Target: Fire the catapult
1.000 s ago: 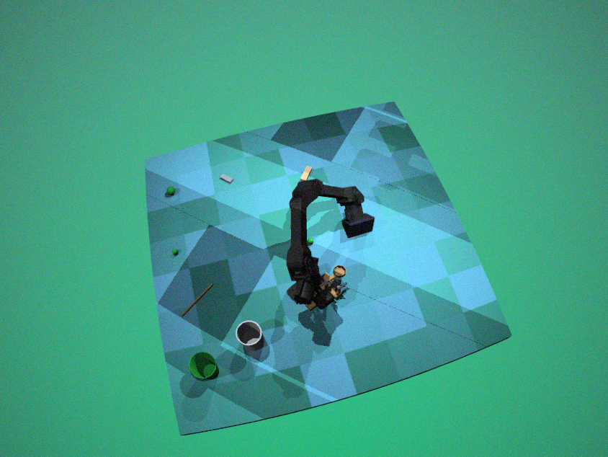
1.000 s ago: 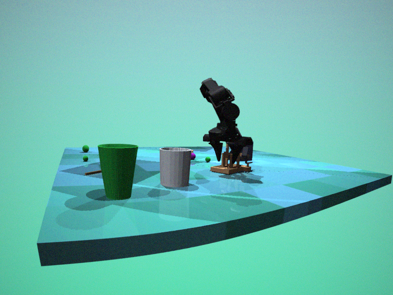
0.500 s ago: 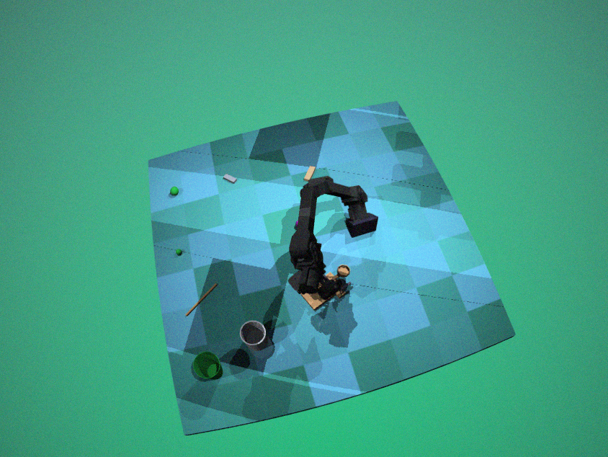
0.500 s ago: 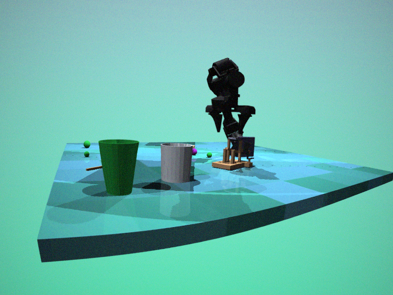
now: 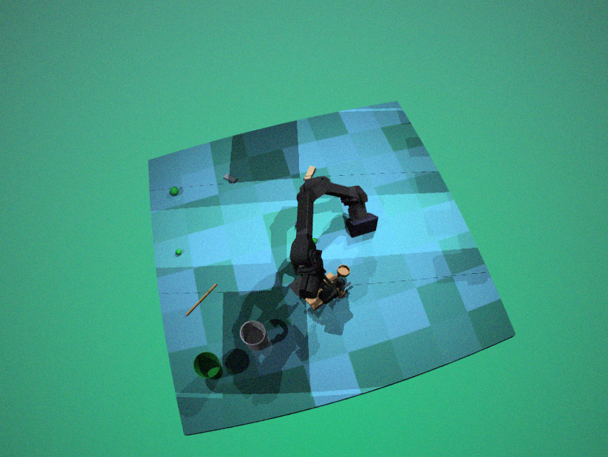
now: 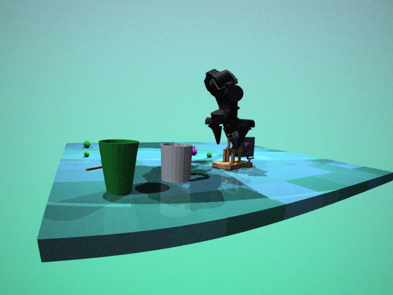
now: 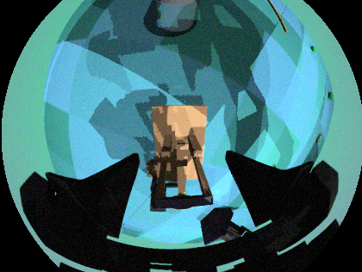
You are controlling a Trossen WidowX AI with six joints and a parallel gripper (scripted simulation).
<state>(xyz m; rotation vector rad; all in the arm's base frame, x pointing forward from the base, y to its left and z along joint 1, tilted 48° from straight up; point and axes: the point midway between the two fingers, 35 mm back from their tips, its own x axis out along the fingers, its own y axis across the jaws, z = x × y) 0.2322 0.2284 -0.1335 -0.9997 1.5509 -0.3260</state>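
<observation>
The purple ball lies 10 mm behind my gripper tip, 310 mm to the right of it and 70 mm below it. From my gripper tip the other things lie so: white mug (250 mm ahead, 120 mm to the left, 50 mm below); then wooden catapult (60 mm behind, 20 mm to the right, 30 mm below); then thin stick (430 mm ahead, 80 mm to the right, 80 mm below).
</observation>
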